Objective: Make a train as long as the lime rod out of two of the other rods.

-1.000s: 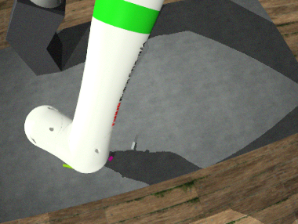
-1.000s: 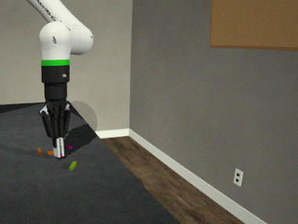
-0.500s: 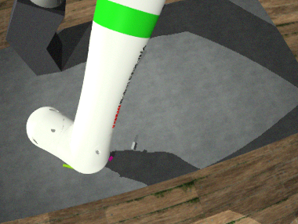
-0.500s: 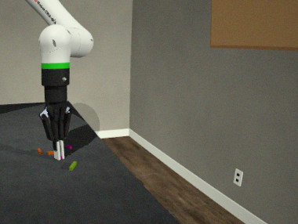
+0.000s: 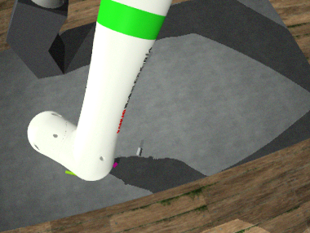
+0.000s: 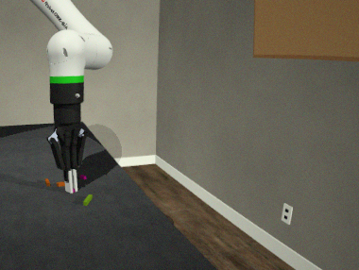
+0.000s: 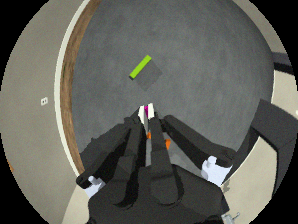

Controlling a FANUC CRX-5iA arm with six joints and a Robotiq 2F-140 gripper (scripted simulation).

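Right now the grey rod is 20 cm to the left of my hand and 3 cm below it. The rest, counted from my hand: lime rod: 8 cm to the right, 4 cm ahead, 3 cm below.
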